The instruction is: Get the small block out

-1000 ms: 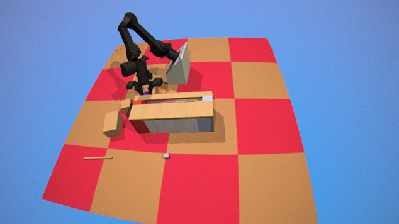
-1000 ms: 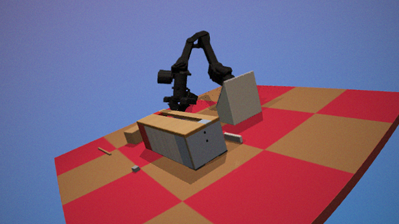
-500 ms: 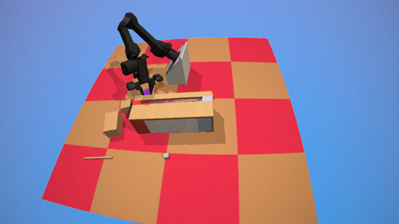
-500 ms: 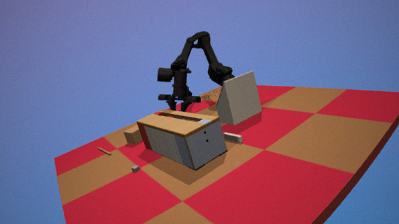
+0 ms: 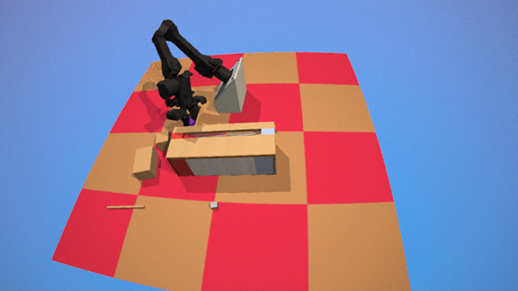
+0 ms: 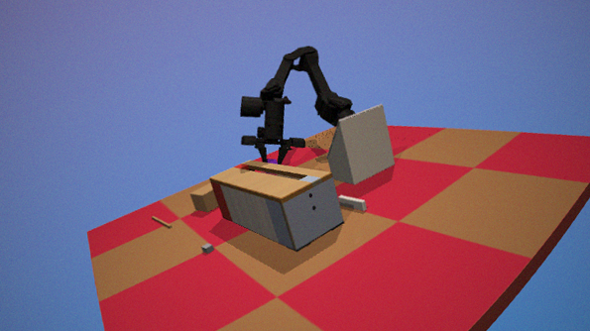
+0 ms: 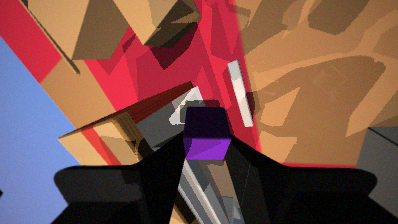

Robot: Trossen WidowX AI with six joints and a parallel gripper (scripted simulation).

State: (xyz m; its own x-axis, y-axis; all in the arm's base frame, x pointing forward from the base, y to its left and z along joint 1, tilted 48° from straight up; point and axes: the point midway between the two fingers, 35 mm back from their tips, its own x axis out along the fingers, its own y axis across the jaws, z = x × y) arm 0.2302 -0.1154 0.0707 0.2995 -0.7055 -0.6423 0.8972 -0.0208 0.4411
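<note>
My gripper tip is 1 cm to the left of the purple block, 1 cm below it and 1 cm past it. From my gripper tip the other things lie so: thin stick: 33 cm ahead, 24 cm to the right, 8 cm below; then box: 14 cm to the left, 6 cm ahead, 2 cm below; then tan block: 19 cm to the right, 14 cm ahead, 6 cm below.
</note>
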